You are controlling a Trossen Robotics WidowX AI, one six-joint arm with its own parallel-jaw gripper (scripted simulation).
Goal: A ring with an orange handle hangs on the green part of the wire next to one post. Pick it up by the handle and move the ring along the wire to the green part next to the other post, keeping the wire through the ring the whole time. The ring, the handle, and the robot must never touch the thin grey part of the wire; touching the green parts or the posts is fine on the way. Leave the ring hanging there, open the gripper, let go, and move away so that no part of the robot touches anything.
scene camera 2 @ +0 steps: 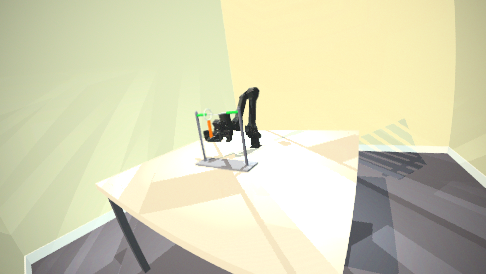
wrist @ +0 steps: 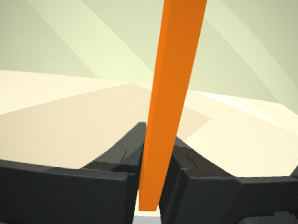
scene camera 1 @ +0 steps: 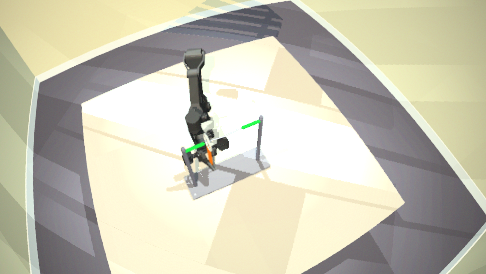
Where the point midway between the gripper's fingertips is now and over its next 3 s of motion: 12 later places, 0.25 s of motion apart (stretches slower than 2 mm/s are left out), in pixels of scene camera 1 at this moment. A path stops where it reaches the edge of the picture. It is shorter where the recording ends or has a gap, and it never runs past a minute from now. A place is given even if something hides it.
My gripper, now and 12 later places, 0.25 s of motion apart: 215, 170; 216, 169; 217, 169; 217, 168; 218, 168; 220, 168; 222, 167; 224, 166; 227, 164; 231, 161; 235, 159; 238, 157; 240, 156
